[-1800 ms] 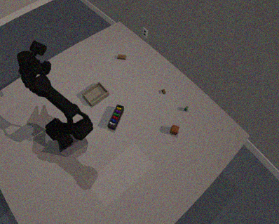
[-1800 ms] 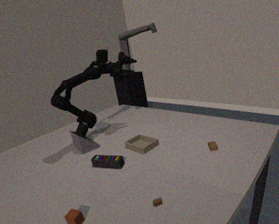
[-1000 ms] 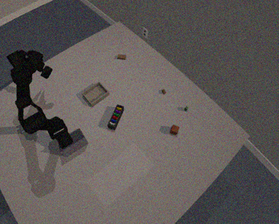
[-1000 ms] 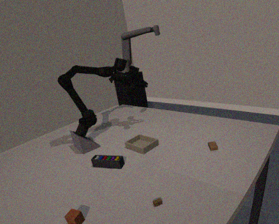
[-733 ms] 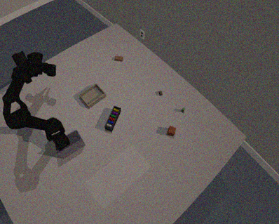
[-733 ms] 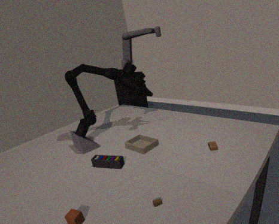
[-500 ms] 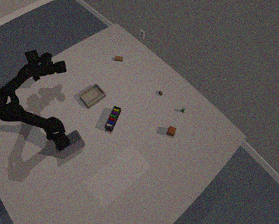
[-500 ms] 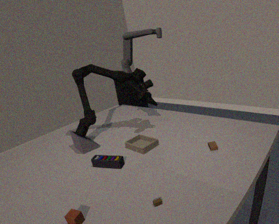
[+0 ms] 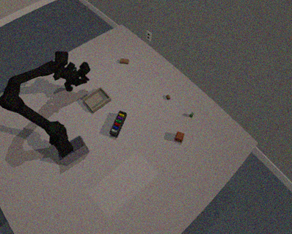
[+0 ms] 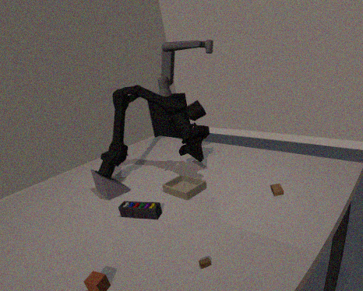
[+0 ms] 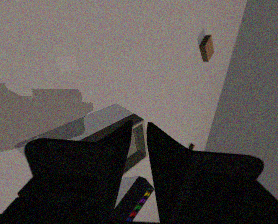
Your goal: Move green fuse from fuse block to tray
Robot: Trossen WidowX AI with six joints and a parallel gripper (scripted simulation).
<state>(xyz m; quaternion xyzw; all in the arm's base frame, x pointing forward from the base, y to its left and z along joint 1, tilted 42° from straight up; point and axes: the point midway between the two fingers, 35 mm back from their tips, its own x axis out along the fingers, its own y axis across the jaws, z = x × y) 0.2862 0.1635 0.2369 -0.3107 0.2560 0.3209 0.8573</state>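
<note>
My gripper tip is now 290 mm to the left of the green fuse and 60 mm above it. From my gripper tip the other things lie so: tray: 10 mm behind, 100 mm to the right, 80 mm below.
</note>
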